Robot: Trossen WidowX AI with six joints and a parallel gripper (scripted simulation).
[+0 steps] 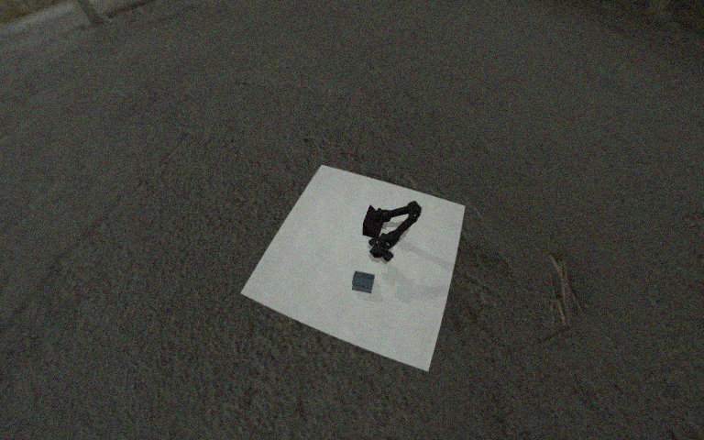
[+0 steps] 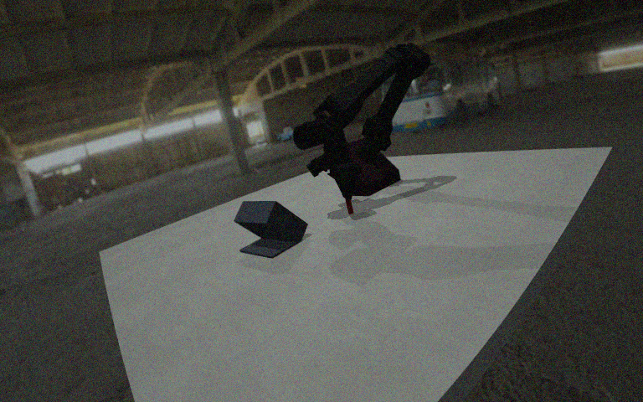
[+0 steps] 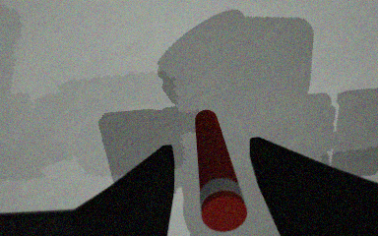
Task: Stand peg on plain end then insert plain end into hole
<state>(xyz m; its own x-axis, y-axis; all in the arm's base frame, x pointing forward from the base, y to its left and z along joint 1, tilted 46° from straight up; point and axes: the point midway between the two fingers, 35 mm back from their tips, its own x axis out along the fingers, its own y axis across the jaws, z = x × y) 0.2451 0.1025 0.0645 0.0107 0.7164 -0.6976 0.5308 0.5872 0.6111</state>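
The dark sloped panel is 210 mm ahead of my gripper tip, 50 mm to the right of it and 10 mm above it. Also, from my gripper tip: red peg 20 mm above; then flat foot plate 230 mm ahead, 50 mm to the right, 40 mm below.
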